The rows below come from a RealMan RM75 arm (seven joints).
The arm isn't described. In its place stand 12 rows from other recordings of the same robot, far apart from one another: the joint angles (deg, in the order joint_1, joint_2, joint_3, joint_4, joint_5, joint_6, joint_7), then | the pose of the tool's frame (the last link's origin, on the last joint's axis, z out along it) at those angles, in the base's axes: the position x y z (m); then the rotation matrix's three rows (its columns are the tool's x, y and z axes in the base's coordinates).
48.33, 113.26, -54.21, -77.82, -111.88, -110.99, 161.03 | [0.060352 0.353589 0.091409], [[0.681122 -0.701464 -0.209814], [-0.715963 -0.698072 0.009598], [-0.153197 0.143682 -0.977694]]
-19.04, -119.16, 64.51, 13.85, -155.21, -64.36, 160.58 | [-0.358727 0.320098 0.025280], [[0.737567 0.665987 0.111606], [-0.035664 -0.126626 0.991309], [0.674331 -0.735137 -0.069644]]
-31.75, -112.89, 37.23, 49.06, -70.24, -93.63, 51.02 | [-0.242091 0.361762 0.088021], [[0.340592 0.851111 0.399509], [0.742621 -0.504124 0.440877], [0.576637 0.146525 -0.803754]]
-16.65, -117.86, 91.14, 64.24, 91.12, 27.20, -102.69 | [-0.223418 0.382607 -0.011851], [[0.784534 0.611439 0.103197], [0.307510 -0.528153 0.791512], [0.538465 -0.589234 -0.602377]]
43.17, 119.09, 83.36, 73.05, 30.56, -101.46, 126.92 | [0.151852 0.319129 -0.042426], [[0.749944 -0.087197 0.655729], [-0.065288 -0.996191 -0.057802], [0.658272 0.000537 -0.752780]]
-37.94, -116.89, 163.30, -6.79, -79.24, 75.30, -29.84 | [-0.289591 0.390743 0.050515], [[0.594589 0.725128 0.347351], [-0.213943 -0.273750 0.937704], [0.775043 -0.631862 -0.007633]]
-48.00, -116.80, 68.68, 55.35, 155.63, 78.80, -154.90 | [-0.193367 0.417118 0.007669], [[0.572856 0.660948 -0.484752], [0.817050 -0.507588 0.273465], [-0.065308 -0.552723 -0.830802]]
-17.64, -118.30, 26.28, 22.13, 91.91, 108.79, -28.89 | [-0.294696 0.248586 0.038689], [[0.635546 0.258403 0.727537], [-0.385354 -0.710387 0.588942], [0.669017 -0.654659 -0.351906]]
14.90, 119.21, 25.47, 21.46, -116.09, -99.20, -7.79 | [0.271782 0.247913 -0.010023], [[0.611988 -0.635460 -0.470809], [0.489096 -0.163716 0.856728], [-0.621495 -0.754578 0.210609]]
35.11, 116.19, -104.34, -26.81, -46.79, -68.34, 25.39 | [0.180127 0.334535 -0.087258], [[0.785905 0.202586 -0.584220], [0.414093 -0.874094 0.253943], [-0.459218 -0.441496 -0.770844]]
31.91, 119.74, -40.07, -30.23, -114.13, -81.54, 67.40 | [0.268518 0.334500 -0.028866], [[0.845292 -0.393784 -0.361131], [-0.252161 -0.889897 0.380130], [-0.471058 -0.230258 -0.851520]]
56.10, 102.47, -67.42, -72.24, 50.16, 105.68, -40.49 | [0.070313 0.402799 0.110642], [[0.898093 -0.340772 0.278034], [-0.398207 -0.898421 0.185124], [0.186706 -0.276974 -0.942564]]
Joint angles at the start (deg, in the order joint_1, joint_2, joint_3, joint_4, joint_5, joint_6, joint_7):
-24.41, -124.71, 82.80, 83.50, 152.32, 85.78, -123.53
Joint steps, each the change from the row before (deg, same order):
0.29, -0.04, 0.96, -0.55, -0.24, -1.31, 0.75
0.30, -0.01, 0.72, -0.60, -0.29, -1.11, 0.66
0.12, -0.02, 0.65, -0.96, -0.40, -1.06, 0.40
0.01, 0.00, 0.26, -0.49, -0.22, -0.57, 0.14
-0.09, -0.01, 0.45, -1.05, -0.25, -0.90, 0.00
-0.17, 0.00, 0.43, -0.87, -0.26, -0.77, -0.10
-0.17, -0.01, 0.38, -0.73, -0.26, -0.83, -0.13
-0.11, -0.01, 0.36, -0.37, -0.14, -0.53, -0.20
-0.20, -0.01, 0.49, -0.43, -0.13, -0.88, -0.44
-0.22, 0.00, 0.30, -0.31, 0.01, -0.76, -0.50
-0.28, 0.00, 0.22, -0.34, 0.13, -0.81, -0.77
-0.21, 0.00, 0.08, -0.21, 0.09, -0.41, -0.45
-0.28, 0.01, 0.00, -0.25, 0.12, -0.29, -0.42
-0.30, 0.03, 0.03, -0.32, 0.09, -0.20, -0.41
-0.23, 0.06, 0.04, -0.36, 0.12, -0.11, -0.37
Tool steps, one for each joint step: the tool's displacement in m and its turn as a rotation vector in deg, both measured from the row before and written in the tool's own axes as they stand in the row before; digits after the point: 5 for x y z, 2 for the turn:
0.00095, 0.00159, 0.00395, 0.10, 0.29, 1.07
-0.00006, 0.00140, 0.00363, -0.02, 0.24, 0.72
0.00000, 0.00162, 0.00441, -0.30, 0.20, 0.36
0.00016, 0.00044, 0.00202, -0.08, 0.16, 0.10
-0.00008, 0.00087, 0.00400, -0.26, 0.05, -0.07
0.00066, 0.00068, 0.00324, -0.20, 0.09, -0.03
0.00110, 0.00029, 0.00273, -0.04, 0.22, -0.05
0.00116, 0.00039, 0.00165, 0.01, 0.13, 0.01
0.00217, -0.00008, 0.00194, 0.25, 0.27, -0.07
0.00184, -0.00078, 0.00118, 0.39, 0.21, -0.19
0.00180, -0.00135, 0.00105, 0.52, 0.17, -0.46
0.00112, -0.00088, 0.00050, 0.28, 0.08, -0.27
0.00102, -0.00104, 0.00037, 0.23, 0.01, -0.26
0.00079, -0.00076, 0.00056, 0.10, -0.08, -0.24
-0.00012, -0.00055, 0.00071, 0.02, -0.22, -0.27

